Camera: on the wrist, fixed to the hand. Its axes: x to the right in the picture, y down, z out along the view.
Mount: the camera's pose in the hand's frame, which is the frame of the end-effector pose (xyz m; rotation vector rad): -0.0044 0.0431 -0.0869 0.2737 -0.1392 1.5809
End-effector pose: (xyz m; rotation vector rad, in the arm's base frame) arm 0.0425 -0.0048 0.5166 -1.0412 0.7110 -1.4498
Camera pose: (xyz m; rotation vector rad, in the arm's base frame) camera -0.0167 -0.0190 0.4410 -0.1268 0.8523 -0.0671
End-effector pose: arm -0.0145 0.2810 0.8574 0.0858 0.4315 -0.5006
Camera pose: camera -0.0302 0.3367 0.7794 0.5917 0.0592 0.9947
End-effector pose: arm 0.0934 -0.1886 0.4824 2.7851 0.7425 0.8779
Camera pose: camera 0.0589 -0.2304 0.5629 -2.2744 1.2218 -0.4317
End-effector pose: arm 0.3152 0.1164 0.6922 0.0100 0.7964 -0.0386
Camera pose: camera 0.2517 0.1616 0.6343 0.8761 0.4622 1.3301
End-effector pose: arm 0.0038 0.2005 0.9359 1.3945 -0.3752 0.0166
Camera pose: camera 0.0113 0.2929 0.9649 1.0328 -1.5413 1.2941
